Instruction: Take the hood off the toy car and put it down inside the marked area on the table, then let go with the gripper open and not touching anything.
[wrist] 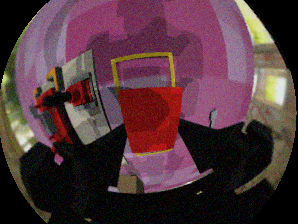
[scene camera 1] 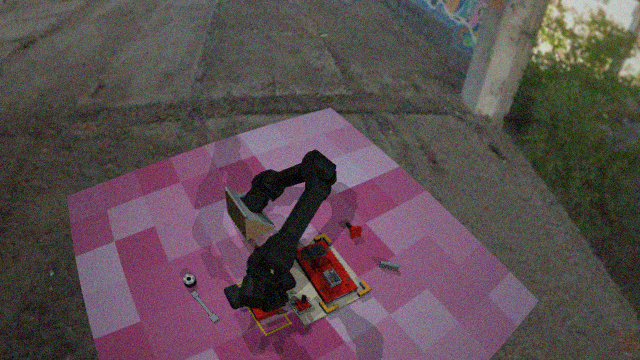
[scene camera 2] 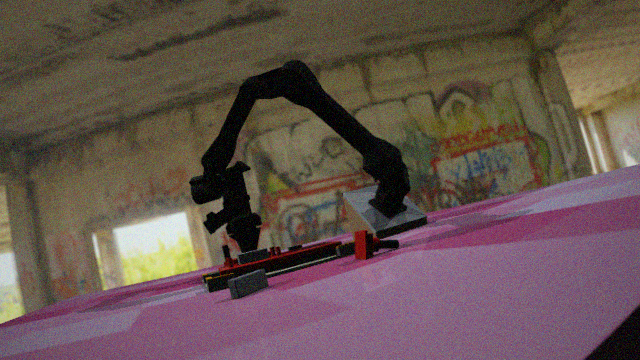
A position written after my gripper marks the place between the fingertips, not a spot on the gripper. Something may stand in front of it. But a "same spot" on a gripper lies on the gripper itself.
my gripper: wrist; scene camera 1 260, 302; scene camera 2
same spot on my gripper: (wrist: 210, 148) = (scene camera 2: 238, 238)
